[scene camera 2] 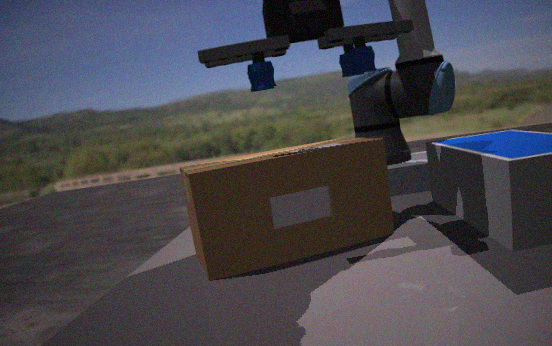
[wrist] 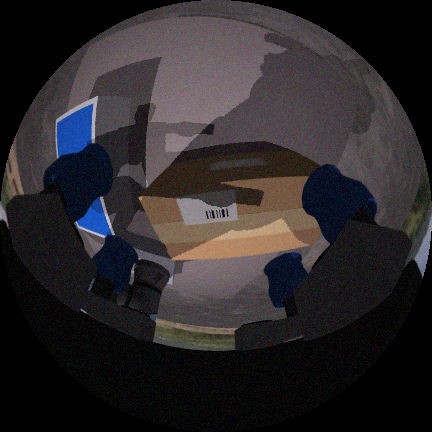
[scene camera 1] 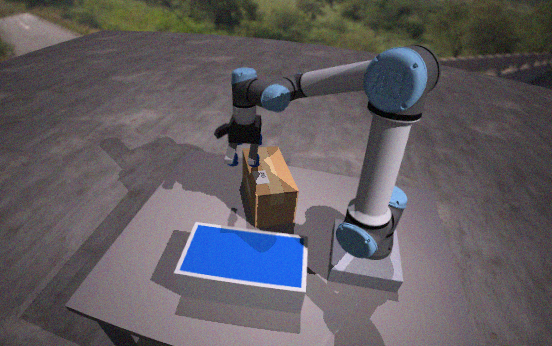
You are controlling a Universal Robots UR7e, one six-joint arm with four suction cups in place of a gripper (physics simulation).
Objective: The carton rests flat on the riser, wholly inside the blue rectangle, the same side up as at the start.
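Places are measured from the arm's base along level axes (x back, y left, z down), in metres.
Where they show: hand, tool point: [scene camera 2: 311,80] [wrist: 201,229] [scene camera 1: 245,152]; arm's base, link origin: [wrist: 152,269].
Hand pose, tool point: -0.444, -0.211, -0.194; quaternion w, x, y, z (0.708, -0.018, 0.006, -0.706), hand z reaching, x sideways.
Each offset is from my tool point to the top centre of the thing, as dx, dy, dz. Level surfaces: height alone.
The brown carton @(+0.080, -0.061, +0.101) [scene camera 1: 276,210] [scene camera 2: 240,220] [wrist: 265,231] stands upright on its long narrow side on the table, beside the riser and apart from it. Its taped top carries a barcode label, and a plain grey label is on one broad side. The grey riser @(+0.031, +0.330, +0.137) [scene camera 1: 225,294] [scene camera 2: 532,210] [wrist: 113,114] has a blue rectangle @(+0.031, +0.330, +0.137) [scene camera 1: 240,260] [scene camera 2: 520,144] [wrist: 75,131] with a white border on top. My gripper [scene camera 1: 243,161] [scene camera 2: 309,70] [wrist: 206,230], with four blue suction cups, hangs above the carton with a visible gap. It holds nothing and counts as open.
The arm's base [scene camera 1: 365,272] stands on a light block at the right of the table @(dz +0.257) [scene camera 1: 130,265] in scene camera 1. The riser lies nearer that camera than the carton. The arm's shadow falls across the table and partly over the carton's top.
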